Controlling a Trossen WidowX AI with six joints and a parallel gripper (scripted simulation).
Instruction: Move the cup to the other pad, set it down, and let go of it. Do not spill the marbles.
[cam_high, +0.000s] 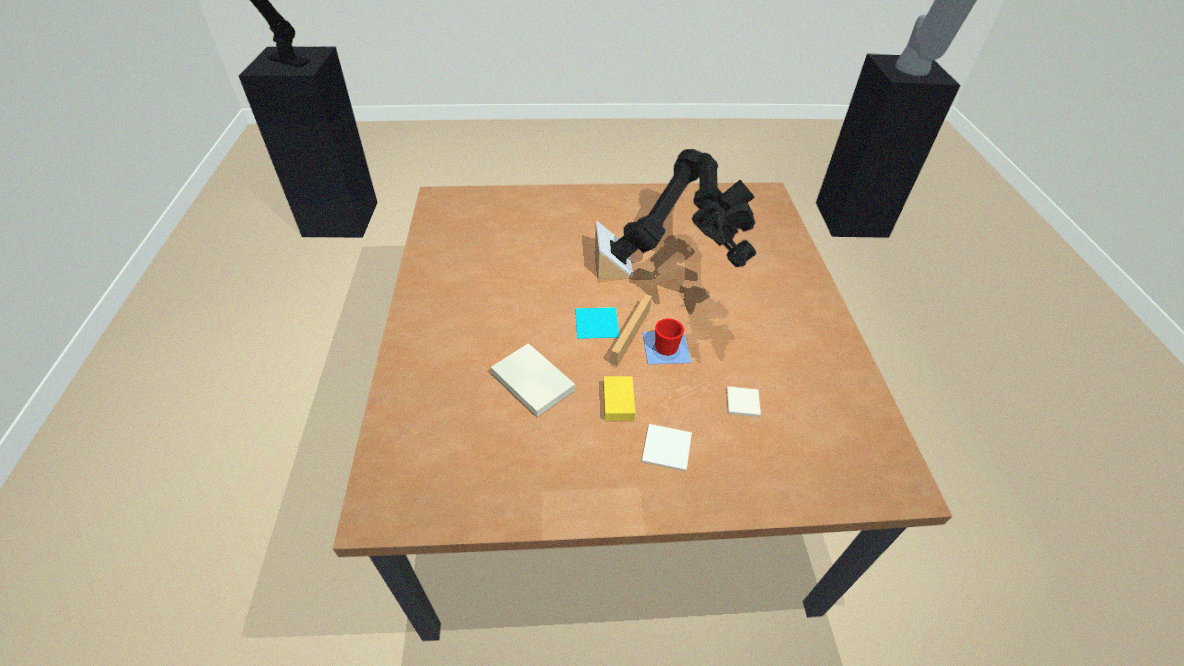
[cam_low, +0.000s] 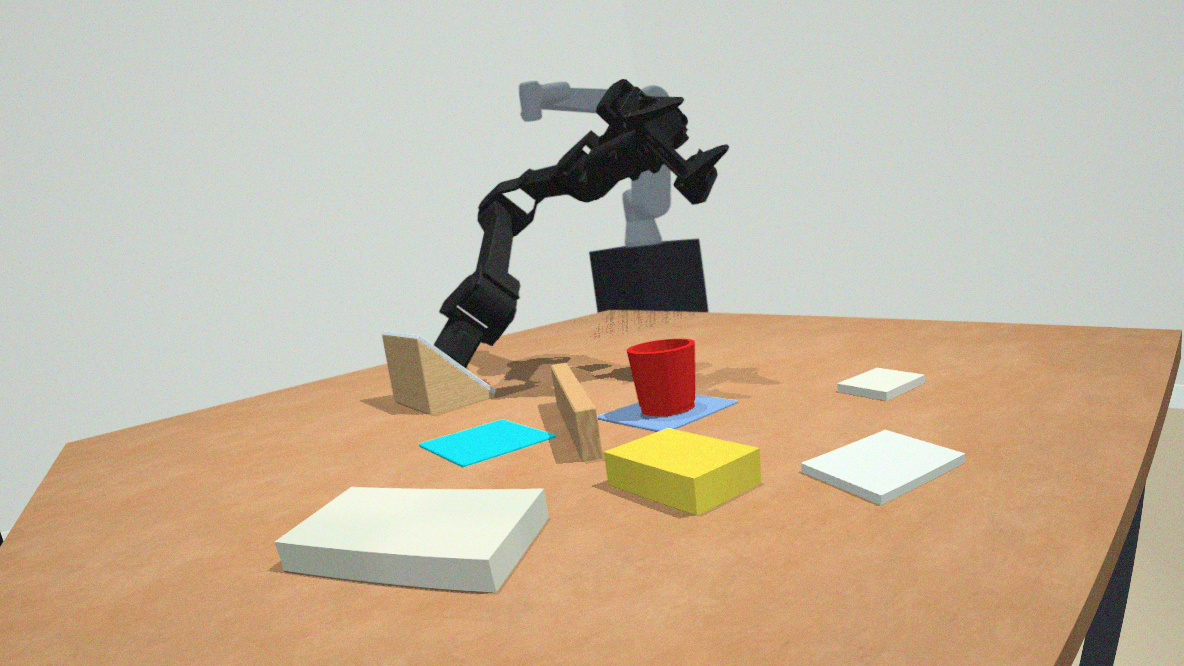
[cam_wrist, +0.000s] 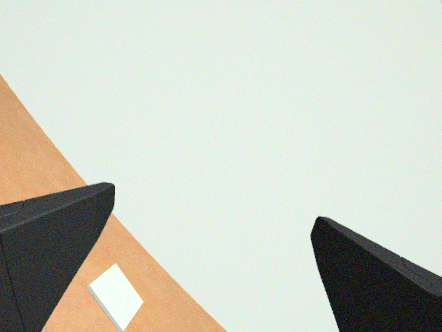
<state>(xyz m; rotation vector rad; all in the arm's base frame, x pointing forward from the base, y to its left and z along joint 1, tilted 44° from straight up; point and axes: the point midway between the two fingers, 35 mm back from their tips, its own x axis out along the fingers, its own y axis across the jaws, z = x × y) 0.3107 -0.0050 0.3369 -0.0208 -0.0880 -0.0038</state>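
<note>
The red cup lies 12 cm to the right of my gripper tip and 28 cm below it. From my gripper tip the other things lie so: blue pad (12 cm to the right, 32 cm below); then wooden plank (4 cm behind, 21 cm to the right, 30 cm below); then cyan pad (9 cm behind, 30 cm to the right, 32 cm below).
</note>
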